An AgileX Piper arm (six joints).
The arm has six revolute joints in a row. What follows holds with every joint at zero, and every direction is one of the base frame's.
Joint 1 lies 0.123 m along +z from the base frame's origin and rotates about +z.
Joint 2 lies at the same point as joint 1 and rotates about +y.
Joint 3 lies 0.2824 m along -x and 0.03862 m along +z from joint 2 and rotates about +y.
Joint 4 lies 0.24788 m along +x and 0.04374 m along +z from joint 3 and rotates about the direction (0.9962, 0, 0.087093).
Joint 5 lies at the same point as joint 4 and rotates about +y.
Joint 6 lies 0.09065 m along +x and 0.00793 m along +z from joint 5 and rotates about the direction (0.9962, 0, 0.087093).
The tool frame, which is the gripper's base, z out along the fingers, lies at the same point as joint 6; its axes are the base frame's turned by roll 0, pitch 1.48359 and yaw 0 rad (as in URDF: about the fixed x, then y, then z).
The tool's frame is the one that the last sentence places.
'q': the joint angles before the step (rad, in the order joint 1, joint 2, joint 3, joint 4, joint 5, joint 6). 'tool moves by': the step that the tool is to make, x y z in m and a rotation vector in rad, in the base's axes. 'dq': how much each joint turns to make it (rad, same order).
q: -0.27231, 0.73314, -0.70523, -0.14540, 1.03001, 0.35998
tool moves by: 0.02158, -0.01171, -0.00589, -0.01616, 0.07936, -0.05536
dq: -0.00005, 0.12181, -0.02726, -0.07290, -0.01215, 0.06791
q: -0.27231, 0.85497, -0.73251, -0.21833, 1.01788, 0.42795
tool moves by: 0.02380, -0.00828, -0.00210, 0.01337, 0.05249, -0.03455
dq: -0.00001, 0.12008, -0.05330, -0.02151, -0.00445, 0.04295
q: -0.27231, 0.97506, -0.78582, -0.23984, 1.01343, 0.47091
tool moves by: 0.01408, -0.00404, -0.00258, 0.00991, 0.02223, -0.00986
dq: -0.00002, 0.06579, -0.02868, -0.00296, -0.01042, 0.01440
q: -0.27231, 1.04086, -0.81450, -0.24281, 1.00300, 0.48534
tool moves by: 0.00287, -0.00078, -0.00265, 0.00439, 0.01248, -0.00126
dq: -0.00002, 0.01626, -0.00081, 0.00001, -0.00192, 0.00191
